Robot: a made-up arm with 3 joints. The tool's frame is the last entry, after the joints. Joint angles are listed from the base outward.
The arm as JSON. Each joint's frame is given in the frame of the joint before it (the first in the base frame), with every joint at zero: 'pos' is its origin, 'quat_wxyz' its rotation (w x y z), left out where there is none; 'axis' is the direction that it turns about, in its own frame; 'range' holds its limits. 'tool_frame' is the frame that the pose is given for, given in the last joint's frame.
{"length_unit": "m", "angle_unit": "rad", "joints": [
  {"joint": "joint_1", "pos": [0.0, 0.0, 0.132], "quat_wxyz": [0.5, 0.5, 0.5, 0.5], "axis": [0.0, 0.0, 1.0], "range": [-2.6, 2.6]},
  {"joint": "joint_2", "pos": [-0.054, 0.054, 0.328], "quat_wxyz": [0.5, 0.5, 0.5, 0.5], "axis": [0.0, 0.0, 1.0], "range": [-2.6, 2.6]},
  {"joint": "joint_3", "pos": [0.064, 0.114, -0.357], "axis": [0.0, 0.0, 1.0], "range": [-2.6, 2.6]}
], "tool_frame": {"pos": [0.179, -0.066, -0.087], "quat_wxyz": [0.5, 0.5, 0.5, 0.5]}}
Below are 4 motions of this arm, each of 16 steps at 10 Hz.
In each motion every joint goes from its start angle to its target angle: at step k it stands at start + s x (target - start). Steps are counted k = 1, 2, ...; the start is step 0. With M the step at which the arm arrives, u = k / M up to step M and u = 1 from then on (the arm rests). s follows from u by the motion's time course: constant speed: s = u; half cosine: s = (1 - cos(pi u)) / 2; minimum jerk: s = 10 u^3 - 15 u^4 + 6 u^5.
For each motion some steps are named. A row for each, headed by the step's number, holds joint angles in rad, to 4 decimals.
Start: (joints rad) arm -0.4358 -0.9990 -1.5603
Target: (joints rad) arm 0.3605 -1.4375 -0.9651
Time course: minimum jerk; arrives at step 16
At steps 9, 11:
9: 0.0547 -1.2691 -1.1937
11: 0.2172 -1.3586 -1.0722

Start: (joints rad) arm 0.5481 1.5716 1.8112
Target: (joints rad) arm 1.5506 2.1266 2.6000
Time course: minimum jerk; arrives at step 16
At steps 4, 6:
4: 0.6519 1.6291 1.8929
6: 0.8240 1.7243 2.0283

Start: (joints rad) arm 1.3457 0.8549 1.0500
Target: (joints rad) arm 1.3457 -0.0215 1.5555
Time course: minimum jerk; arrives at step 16
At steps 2, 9, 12, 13, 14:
2: 1.3457 0.8408 1.0581
9: 1.3457 0.3151 1.3614
12: 1.3457 0.0692 1.5032
13: 1.3457 0.0212 1.5308
14: 1.3457 -0.0074 1.5474

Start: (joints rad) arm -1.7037 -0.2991 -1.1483
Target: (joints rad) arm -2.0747 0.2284 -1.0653
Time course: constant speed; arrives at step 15
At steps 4, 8, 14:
4: -1.8026 -0.1584 -1.1262
8: -1.9016 -0.0178 -1.1040
14: -2.0500 0.1932 -1.0708

